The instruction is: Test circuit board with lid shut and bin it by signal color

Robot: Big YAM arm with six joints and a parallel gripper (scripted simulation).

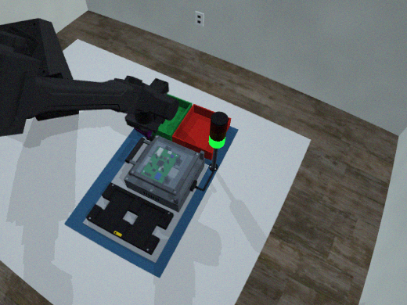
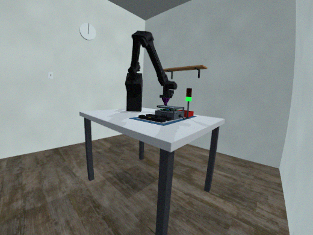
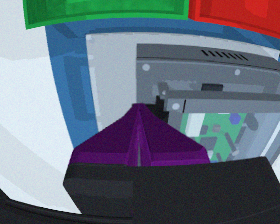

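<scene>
The black latch hook is 10 mm ahead of my hand, 10 mm to the right of it and 10 mm below it. Also, from my hand: green circuit board (60 mm ahead, 70 mm to the right, 30 mm below); then tester lid (60 mm ahead, 80 mm to the right, 10 mm below); then green bin (140 mm to the left, 80 mm below).
</scene>
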